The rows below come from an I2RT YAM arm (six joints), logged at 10 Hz.
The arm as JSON. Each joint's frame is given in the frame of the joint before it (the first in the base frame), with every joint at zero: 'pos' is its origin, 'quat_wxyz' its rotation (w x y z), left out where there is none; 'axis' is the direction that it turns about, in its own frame. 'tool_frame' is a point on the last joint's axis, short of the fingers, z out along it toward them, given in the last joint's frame.
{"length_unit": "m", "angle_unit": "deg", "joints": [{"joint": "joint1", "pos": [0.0, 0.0, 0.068], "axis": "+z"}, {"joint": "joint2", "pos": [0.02, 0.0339, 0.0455], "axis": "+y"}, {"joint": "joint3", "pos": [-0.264, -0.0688, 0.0], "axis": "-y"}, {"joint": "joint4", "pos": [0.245, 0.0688, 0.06], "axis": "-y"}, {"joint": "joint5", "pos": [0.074, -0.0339, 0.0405], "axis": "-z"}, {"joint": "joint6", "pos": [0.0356, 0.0, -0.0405], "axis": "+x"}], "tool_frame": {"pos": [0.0, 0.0, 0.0], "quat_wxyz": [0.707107, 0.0, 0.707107, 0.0]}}
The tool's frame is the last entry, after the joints.
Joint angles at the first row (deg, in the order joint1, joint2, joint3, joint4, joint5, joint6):
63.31 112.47 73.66 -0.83 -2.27 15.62
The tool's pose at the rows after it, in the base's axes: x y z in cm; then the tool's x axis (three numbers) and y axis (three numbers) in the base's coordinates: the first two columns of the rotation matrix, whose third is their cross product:
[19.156, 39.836, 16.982, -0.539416, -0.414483, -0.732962, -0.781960, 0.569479, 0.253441]
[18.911, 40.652, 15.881, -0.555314, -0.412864, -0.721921, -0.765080, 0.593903, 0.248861]
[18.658, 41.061, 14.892, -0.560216, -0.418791, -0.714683, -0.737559, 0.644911, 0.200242]
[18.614, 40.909, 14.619, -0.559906, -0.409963, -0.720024, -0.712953, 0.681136, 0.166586]
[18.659, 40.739, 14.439, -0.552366, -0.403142, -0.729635, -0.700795, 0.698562, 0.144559]
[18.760, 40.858, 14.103, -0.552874, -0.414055, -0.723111, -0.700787, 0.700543, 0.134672]
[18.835, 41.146, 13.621, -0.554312, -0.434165, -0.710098, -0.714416, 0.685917, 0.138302]
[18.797, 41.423, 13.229, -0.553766, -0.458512, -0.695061, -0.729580, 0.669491, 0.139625]
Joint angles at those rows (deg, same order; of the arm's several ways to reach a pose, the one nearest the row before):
64.19 115.07 74.54 1.37 -1.60 17.77
65.07 117.48 75.79 1.47 0.26 19.24
65.94 119.22 76.69 0.26 4.80 20.00
66.17 119.31 76.32 0.11 8.11 20.49
66.18 119.27 75.71 0.82 10.04 20.36
66.14 119.99 76.25 0.24 10.21 20.10
66.10 121.12 77.13 -0.33 8.85 19.56
66.18 122.08 78.05 -1.32 7.53 18.92

